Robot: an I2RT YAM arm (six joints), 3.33 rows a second.
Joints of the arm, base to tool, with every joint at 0 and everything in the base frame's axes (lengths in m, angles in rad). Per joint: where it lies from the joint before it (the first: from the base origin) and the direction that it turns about. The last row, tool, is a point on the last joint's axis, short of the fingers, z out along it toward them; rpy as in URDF.
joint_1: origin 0 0 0.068 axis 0 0 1
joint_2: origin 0.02 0.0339 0.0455 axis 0 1 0
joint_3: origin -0.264 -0.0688 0 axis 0 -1 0
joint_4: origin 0.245 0.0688 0.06 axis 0 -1 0
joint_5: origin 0.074 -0.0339 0.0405 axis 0 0 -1
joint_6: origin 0.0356 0 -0.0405 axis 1 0 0
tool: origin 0 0 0 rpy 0 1.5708 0
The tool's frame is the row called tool.
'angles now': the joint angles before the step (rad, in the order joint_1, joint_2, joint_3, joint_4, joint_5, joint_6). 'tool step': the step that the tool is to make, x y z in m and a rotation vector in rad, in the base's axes. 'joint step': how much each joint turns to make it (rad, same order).
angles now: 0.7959, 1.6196, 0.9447, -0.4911, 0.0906, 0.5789
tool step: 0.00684, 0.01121, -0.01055, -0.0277, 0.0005, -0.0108
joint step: 0.0122, 0.0720, 0.0363, 0.0141, 0.0263, 0.0141
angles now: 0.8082, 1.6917, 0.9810, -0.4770, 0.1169, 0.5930
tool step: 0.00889, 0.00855, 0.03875, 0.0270, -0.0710, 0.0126
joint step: 0.0011, -0.0351, 0.1133, -0.0768, 0.0252, -0.0240
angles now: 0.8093, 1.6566, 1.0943, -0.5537, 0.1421, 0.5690
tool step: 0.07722, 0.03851, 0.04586, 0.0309, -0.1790, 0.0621
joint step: -0.0694, 0.2144, 0.4047, -0.0149, 0.0206, -0.1675
